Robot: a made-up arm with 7 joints. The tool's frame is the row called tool.
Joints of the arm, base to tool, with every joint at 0 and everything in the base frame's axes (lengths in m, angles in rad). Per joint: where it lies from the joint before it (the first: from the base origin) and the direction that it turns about. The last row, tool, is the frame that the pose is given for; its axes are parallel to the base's.
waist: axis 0 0.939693 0.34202 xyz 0.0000 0.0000 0.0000
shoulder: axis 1 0 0 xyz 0.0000 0.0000 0.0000
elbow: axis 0 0 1 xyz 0.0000 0.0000 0.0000
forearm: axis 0 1 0 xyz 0.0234 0.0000 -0.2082
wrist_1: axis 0 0 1 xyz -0.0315 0.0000 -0.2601
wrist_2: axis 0 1 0 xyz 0.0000 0.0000 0.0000
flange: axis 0 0 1 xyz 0.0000 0.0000 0.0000
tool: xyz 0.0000 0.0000 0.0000
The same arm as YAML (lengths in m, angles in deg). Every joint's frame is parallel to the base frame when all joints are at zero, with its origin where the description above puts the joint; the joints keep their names.
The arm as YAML. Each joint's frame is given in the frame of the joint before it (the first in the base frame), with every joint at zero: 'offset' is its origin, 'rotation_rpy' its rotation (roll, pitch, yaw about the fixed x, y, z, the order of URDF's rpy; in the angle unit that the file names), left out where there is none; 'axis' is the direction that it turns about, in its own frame. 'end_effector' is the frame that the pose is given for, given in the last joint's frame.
length_unit: m
angle_unit: deg
chain:
  - id: waist
    offset: [0.0, 0.0, 0.0]
    axis: [0.0, 0.9397, 0.342]
  - id: shoulder
    offset: [0.0, 0.0, 0.0]
    axis: [1.0, 0.0, 0.0]
  - id: elbow
    offset: [0.0, 0.0, 0.0]
    axis: [0.0, 0.0, 1.0]
  - id: forearm
    offset: [0.0234, 0.0, -0.2082]
    axis: [0.0, 1.0, 0.0]
  - id: wrist_1
    offset: [-0.0315, 0.0, -0.2601]
    axis: [0.0, 0.0, 1.0]
  - id: wrist_2
    offset: [0.0, 0.0, 0.0]
    axis: [0.0, 1.0, 0.0]
  - id: flange
    offset: [0.0, 0.0, 0.0]
    axis: [0.0, 0.0, 1.0]
end_effector:
  offset: [0.0, 0.0, 0.0]

